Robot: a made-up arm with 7 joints. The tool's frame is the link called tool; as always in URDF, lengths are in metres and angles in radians.
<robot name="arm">
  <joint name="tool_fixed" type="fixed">
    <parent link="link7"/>
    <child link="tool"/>
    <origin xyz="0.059 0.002 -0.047" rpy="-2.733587 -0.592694 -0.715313"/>
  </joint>
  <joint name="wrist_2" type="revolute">
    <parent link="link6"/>
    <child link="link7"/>
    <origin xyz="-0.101 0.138 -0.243"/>
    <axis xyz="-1 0 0"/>
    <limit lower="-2.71" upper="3.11" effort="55" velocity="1.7"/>
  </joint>
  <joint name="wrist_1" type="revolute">
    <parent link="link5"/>
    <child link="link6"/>
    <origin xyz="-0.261 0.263 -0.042"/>
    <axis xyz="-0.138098 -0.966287 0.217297"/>
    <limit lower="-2.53" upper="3.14" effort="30" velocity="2.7"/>
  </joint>
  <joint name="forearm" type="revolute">
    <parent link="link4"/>
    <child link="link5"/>
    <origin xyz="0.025 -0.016 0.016"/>
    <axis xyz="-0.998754 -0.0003 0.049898"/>
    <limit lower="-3.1" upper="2.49" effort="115" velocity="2.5"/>
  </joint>
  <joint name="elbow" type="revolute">
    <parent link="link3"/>
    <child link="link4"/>
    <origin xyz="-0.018 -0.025 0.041"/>
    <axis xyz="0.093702 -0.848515 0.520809"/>
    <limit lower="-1.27" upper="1.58" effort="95" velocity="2.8"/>
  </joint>
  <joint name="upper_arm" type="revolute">
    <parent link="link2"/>
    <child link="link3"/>
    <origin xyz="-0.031 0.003 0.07"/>
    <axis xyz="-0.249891 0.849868 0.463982"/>
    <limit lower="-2.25" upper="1.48" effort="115" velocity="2.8"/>
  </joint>
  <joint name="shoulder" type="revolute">
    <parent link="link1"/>
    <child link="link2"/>
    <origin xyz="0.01 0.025 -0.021"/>
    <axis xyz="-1 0 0"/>
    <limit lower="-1.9" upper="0.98" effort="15" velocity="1.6"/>
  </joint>
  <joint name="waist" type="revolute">
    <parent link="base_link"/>
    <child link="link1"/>
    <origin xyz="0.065 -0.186 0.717"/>
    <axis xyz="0 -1 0"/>
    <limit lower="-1.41" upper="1.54" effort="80" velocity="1.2"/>
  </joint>
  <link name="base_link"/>
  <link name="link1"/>
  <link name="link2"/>
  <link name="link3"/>
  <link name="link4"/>
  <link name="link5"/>
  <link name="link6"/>
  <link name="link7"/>
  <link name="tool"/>
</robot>
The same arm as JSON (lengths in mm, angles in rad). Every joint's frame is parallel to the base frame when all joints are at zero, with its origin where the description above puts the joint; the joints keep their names.
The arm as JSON. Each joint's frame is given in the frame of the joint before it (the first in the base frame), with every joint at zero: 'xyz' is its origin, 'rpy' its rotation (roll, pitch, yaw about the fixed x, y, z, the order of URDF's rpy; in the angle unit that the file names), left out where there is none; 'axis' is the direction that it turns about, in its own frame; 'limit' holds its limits. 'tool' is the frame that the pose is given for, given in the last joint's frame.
{
  "units": {
    "length": "mm",
    "angle": "rad"
  },
  "joints": [
    {
      "name": "waist",
      "type": "revolute",
      "origin": {
        "xyz": [
          65.0,
          -186.0,
          717.0
        ]
      },
      "axis": "-y",
      "limit": {
        "lower": -1.41,
        "upper": 1.54
      }
    },
    {
      "name": "shoulder",
      "type": "revolute",
      "origin": {
        "xyz": [
          10.0,
          25.0,
          -21.0
        ]
      },
      "axis": "-x",
      "limit": {
        "lower": -1.9,
        "upper": 0.98
      }
    },
    {
      "name": "upper_arm",
      "type": "revolute",
      "origin": {
        "xyz": [
          -31.0,
          3.0,
          70.0
        ]
      },
      "axis": [
        -0.249891,
        0.849868,
        0.463982
      ],
      "limit": {
        "lower": -2.25,
        "upper": 1.48
      }
    },
    {
      "name": "elbow",
      "type": "revolute",
      "origin": {
        "xyz": [
          -18.0,
          -25.0,
          41.0
        ]
      },
      "axis": [
        0.093702,
        -0.848515,
        0.520809
      ],
      "limit": {
        "lower": -1.27,
        "upper": 1.58
      }
    },
    {
      "name": "forearm",
      "type": "revolute",
      "origin": {
        "xyz": [
          25.0,
          -16.0,
          16.0
        ]
      },
      "axis": [
        -0.998754,
        -0.0003,
        0.049898
      ],
      "limit": {
        "lower": -3.1,
        "upper": 2.49
      }
    },
    {
      "name": "wrist_1",
      "type": "revolute",
      "origin": {
        "xyz": [
          -261.0,
          263.0,
          -42.0
        ]
      },
      "axis": [
        -0.138098,
        -0.966287,
        0.217297
      ],
      "limit": {
        "lower": -2.53,
        "upper": 3.14
      }
    },
    {
      "name": "wrist_2",
      "type": "revolute",
      "origin": {
        "xyz": [
          -101.0,
          138.0,
          -243.0
        ]
      },
      "axis": "-x",
      "limit": {
        "lower": -2.71,
        "upper": 3.11
      }
    }
  ],
  "tool": {
    "origin": {
      "xyz": [
        59.0,
        2.0,
        -47.0
      ],
      "rpy": [
        -2.7336,
        -0.5927,
        -0.7153
      ]
    }
  }
}

